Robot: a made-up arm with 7 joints. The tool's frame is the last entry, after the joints. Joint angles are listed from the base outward.
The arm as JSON. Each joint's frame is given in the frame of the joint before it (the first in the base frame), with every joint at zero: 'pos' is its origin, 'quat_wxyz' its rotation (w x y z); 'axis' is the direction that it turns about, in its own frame. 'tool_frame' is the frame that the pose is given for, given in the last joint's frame.
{
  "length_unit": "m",
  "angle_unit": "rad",
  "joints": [
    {
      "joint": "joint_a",
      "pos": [
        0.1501,
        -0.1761,
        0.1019
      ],
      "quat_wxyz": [
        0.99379,
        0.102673,
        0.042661,
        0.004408
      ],
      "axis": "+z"
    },
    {
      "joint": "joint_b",
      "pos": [
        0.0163,
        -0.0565,
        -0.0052
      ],
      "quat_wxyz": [
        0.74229,
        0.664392,
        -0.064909,
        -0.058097
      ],
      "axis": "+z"
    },
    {
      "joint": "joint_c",
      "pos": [
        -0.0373,
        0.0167,
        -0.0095
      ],
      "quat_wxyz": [
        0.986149,
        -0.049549,
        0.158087,
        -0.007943
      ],
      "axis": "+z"
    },
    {
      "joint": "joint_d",
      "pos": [
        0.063,
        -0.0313,
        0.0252
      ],
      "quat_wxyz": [
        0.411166,
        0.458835,
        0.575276,
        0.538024
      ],
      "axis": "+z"
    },
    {
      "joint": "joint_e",
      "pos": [
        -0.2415,
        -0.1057,
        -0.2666
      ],
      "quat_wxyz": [
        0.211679,
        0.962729,
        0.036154,
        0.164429
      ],
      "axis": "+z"
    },
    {
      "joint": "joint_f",
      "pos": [
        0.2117,
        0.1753,
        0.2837
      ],
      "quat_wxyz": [
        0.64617,
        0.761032,
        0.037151,
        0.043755
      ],
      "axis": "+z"
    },
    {
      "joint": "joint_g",
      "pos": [
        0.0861,
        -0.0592,
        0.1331
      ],
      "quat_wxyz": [
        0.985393,
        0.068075,
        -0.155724,
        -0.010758
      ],
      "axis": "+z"
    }
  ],
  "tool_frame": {
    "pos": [
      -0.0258,
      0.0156,
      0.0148
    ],
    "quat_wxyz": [
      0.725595,
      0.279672,
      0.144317,
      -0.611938
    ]
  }
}
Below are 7 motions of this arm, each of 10 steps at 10 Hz.
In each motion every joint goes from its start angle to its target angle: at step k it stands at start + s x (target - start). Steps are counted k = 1, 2, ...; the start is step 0. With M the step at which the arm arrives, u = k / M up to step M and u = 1 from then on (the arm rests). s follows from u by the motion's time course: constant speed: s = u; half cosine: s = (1 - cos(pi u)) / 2; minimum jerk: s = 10 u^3 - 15 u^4 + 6 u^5.
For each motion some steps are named. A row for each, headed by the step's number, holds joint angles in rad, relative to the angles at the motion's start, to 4 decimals.
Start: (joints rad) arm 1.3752 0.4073 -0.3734 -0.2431 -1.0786 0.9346 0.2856
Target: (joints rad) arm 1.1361 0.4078 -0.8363 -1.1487 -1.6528 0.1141 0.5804
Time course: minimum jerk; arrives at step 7
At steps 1, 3, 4, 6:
1: -0.0056 0.0000 -0.0108 -0.0211 -0.0134 -0.0191 0.0069
3: -0.0880 0.0002 -0.1703 -0.3332 -0.2112 -0.3018 0.1085
4: -0.1511 0.0003 -0.2926 -0.5724 -0.3630 -0.5187 0.1863
6: -0.2335 0.0005 -0.4521 -0.8845 -0.5608 -0.8014 0.2879

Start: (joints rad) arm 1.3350 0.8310 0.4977 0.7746 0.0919 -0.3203 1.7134
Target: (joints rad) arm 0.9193 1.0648 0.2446 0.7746 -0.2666 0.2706 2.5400
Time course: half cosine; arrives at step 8
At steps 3, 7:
3: -0.1283 0.0722 -0.0781 0.0000 -0.1107 0.1824 0.2551
7: -0.3999 0.2249 -0.2435 0.0000 -0.3449 0.5684 0.7951

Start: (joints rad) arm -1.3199 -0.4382 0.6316 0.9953 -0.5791 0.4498 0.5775
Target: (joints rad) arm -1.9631 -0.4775 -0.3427 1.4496 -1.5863 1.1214 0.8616
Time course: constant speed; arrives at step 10
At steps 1, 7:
1: -0.0643 -0.0039 -0.0974 0.0454 -0.1007 0.0672 0.0284
7: -0.4502 -0.0275 -0.6820 0.3180 -0.7050 0.4701 0.1989

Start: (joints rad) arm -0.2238 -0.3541 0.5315 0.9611 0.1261 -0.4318 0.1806
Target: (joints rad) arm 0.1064 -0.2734 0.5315 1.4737 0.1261 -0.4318 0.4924
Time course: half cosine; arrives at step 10
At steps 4, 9, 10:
4: 0.1141 0.0279 0.0000 0.1771 0.0000 0.0000 0.1077
9: 0.3221 0.0787 0.0000 0.5001 0.0000 0.0000 0.3042
10: 0.3302 0.0807 0.0000 0.5126 0.0000 0.0000 0.3118

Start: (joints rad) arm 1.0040 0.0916 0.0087 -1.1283 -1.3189 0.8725 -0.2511
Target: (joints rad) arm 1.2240 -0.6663 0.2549 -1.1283 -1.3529 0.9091 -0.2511
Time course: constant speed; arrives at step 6
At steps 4, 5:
4: 0.1467 -0.5053 0.1641 0.0000 -0.0227 0.0244 0.0000
5: 0.1833 -0.6316 0.2052 0.0000 -0.0283 0.0305 0.0000

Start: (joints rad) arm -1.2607 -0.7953 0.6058 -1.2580 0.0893 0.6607 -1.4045
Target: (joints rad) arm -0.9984 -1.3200 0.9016 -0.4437 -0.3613 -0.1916 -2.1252
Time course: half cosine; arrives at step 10
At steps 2, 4, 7, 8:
2: 0.0250 -0.0501 0.0282 0.0778 -0.0430 -0.0814 -0.0688
4: 0.0906 -0.1813 0.1022 0.2813 -0.1557 -0.2945 -0.2490
7: 0.2082 -0.4166 0.2348 0.6465 -0.3577 -0.6766 -0.5722
8: 0.2373 -0.4746 0.2676 0.7365 -0.4076 -0.7709 -0.6519

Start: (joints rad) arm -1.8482 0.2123 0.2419 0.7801 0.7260 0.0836 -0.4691
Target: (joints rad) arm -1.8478 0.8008 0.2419 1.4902 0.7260 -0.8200 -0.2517
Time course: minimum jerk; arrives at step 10
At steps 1, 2, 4, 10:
1: 0.0000 0.0050 0.0000 0.0061 0.0000 -0.0077 0.0019
2: 0.0000 0.0341 0.0000 0.0411 0.0000 -0.0523 0.0126
4: 0.0001 0.1868 0.0000 0.2254 0.0000 -0.2868 0.0690
10: 0.0004 0.5885 0.0000 0.7101 0.0000 -0.9036 0.2174

